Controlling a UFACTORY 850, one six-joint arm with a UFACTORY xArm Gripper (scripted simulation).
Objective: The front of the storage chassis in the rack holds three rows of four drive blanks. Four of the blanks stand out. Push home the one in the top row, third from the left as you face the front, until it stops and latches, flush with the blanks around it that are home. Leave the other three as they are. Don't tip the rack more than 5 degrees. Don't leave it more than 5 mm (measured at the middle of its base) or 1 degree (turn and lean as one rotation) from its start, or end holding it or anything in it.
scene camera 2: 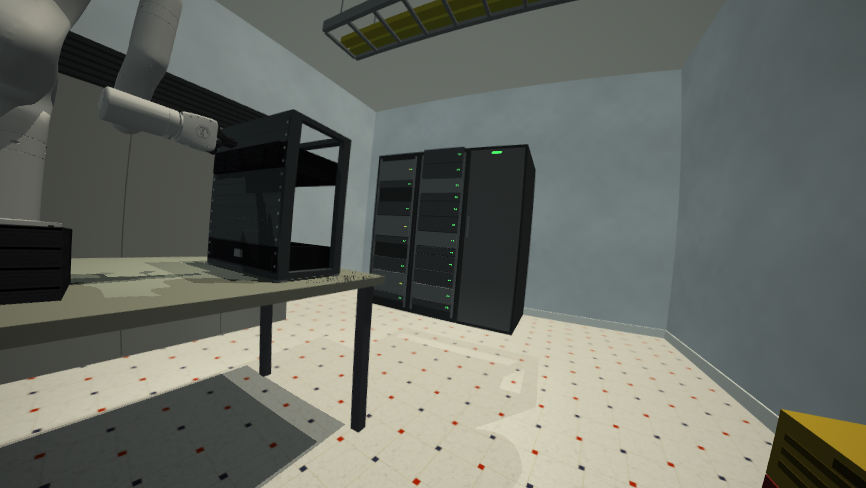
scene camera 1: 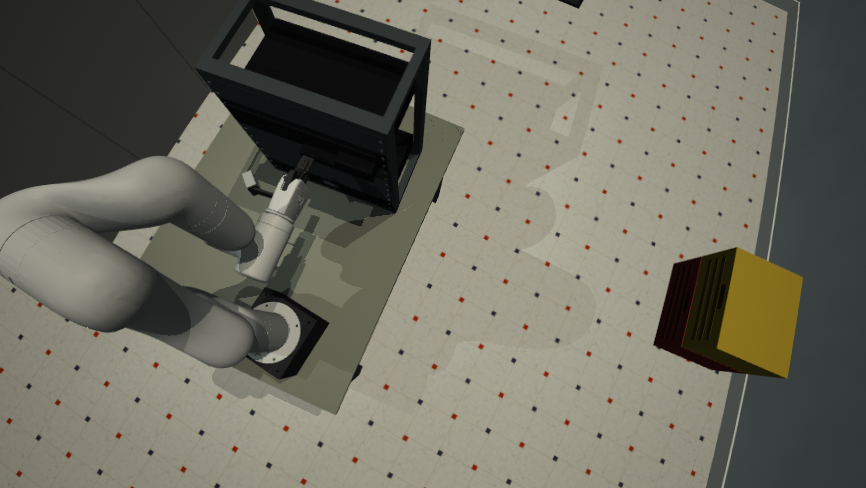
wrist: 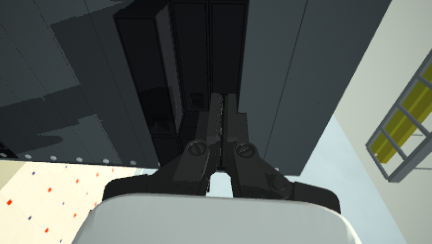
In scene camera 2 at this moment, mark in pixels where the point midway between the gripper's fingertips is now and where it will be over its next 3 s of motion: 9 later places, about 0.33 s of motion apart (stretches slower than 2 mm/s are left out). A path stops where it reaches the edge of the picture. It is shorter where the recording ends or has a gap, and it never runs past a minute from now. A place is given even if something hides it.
My gripper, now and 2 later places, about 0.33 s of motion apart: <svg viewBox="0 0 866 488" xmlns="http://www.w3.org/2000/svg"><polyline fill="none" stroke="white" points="235,144 225,141 219,139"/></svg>
